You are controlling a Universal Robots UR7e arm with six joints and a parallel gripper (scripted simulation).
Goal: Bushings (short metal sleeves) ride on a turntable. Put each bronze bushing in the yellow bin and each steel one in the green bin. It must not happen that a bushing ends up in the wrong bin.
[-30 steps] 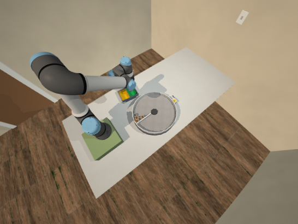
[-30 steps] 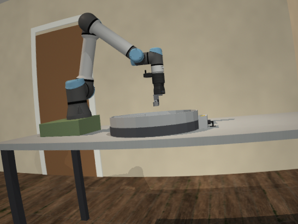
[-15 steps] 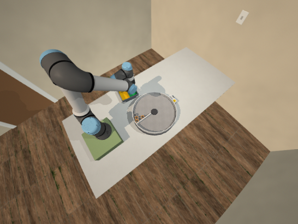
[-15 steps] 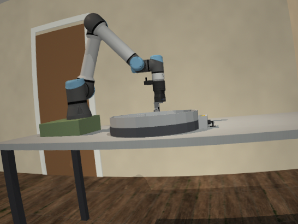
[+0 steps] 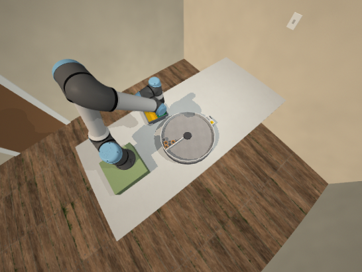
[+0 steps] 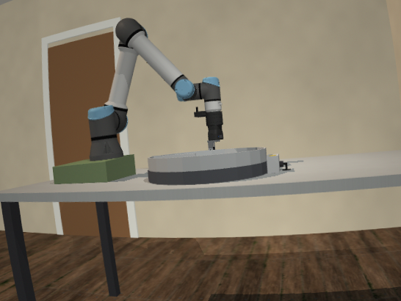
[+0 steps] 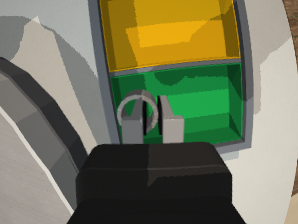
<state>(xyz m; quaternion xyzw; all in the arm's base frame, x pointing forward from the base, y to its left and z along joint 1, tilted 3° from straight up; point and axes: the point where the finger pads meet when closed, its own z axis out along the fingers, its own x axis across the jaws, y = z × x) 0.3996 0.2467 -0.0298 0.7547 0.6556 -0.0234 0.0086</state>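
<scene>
The yellow bin lies 50 mm below my hand, 30 mm to the left of it and 30 mm behind it. Round my hand: grey turntable: 310 mm to the right, 90 mm ahead, 20 mm below.
</scene>
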